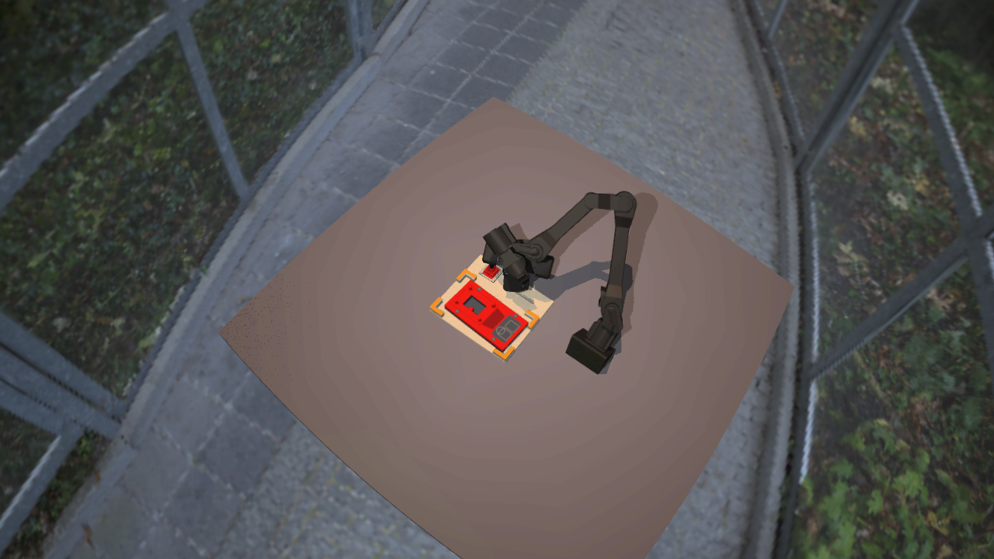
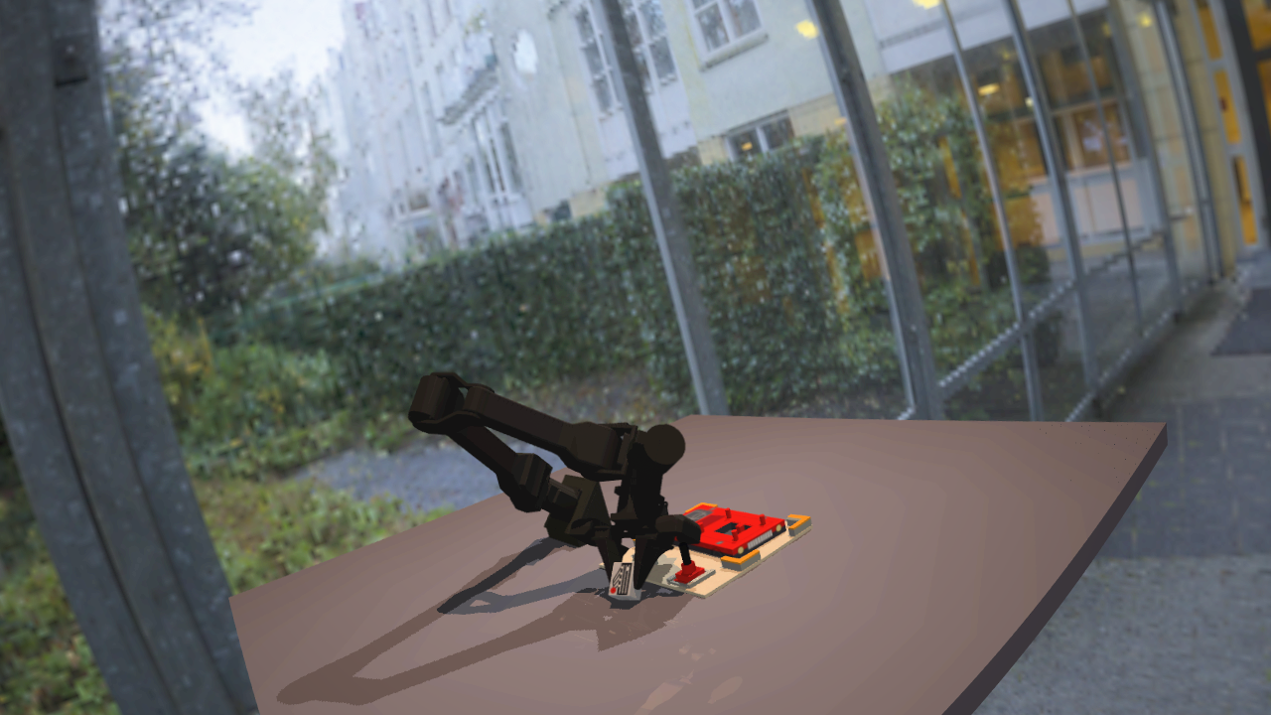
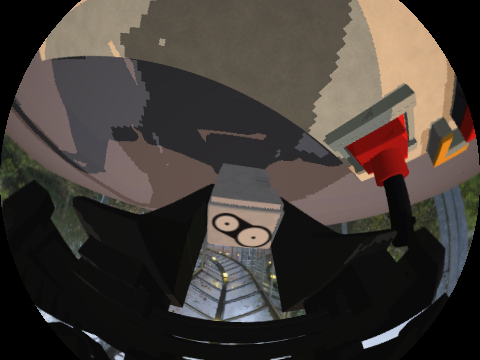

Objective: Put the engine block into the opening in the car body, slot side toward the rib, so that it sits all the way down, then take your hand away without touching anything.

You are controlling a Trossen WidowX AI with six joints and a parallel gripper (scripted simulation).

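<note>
My gripper tip is 1 cm to the right of the grey engine block.
</note>
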